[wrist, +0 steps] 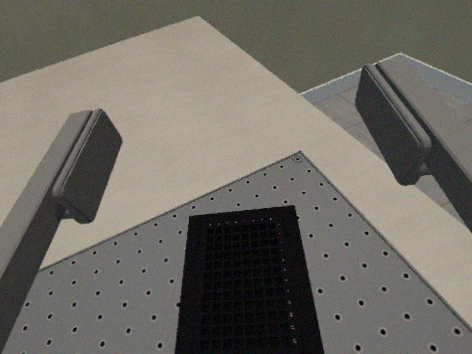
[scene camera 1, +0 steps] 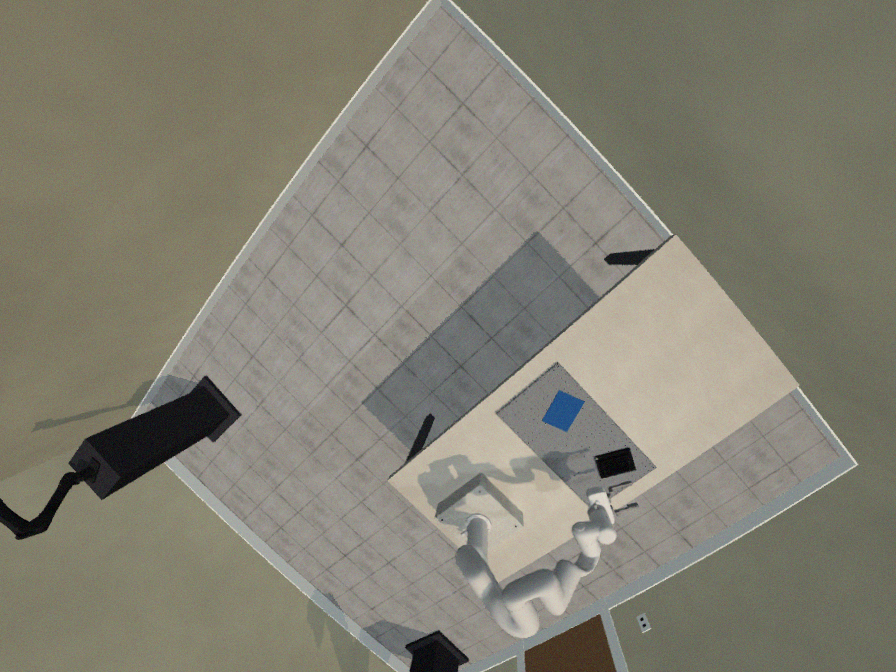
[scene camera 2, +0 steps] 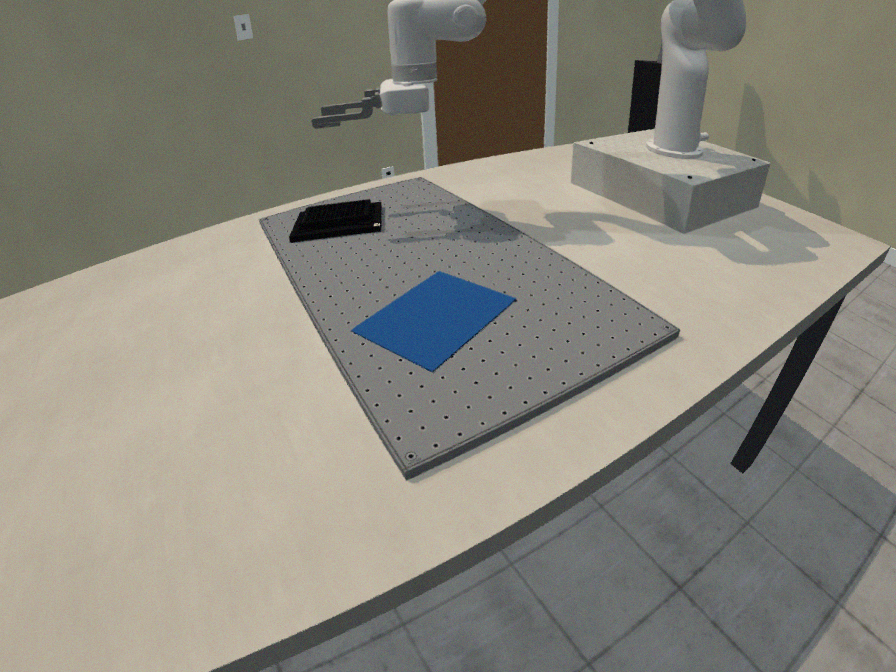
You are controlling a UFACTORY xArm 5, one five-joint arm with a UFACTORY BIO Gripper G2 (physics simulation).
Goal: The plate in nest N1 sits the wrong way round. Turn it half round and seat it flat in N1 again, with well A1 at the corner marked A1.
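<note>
The black well plate [scene camera 1: 615, 462] [scene camera 2: 338, 209] [wrist: 242, 280] sits in the black nest [scene camera 2: 300, 234] [wrist: 309, 325] at the far end of the grey board. In the wrist view it looks flat, with rows of square wells and tiny pale marks along two edges, too small to read. A small white mark shows on the nest's near right corner in scene camera 2; the A1 label does not show in the wrist view. My gripper [scene camera 1: 634, 494] [scene camera 2: 318, 117] [wrist: 241, 146] is open and empty, its fingers pointing sideways, well above the board and apart from the plate.
A flat blue rectangle [scene camera 1: 563, 410] [scene camera 2: 434, 318] lies on the perforated grey board [scene camera 1: 521, 412] [scene camera 2: 550, 354] [wrist: 112, 292]. The board lies on the beige table [scene camera 1: 687, 325] [scene camera 2: 180, 434] [wrist: 150, 130]. The arm's grey base block [scene camera 1: 463, 495] [scene camera 2: 629, 188] stands beside the board.
</note>
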